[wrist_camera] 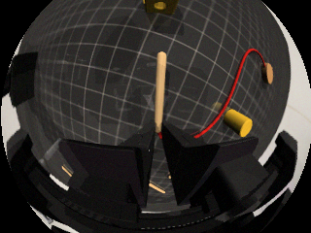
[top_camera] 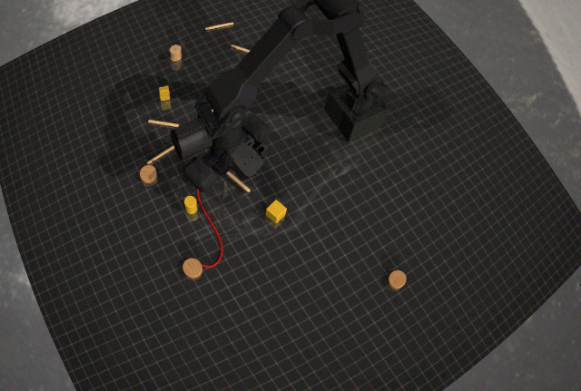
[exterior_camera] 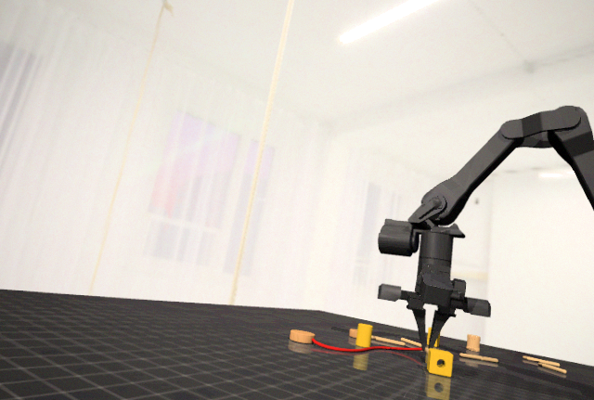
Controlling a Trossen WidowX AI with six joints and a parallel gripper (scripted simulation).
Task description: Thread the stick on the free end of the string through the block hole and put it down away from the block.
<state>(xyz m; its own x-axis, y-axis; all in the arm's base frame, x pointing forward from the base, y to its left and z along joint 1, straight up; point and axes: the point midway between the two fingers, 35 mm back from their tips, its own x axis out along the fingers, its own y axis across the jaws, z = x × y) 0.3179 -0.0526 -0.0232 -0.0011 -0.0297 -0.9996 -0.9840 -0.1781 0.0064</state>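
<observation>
My gripper tip is now 11 cm short of the yellow cylinder, 2 cm to the right of it and 1 cm below it. From my gripper tip the other things lie so: round wooden button: 18 cm ahead, 13 cm to the left, 1 cm below; thin wooden stick: 1 cm to the left.
</observation>
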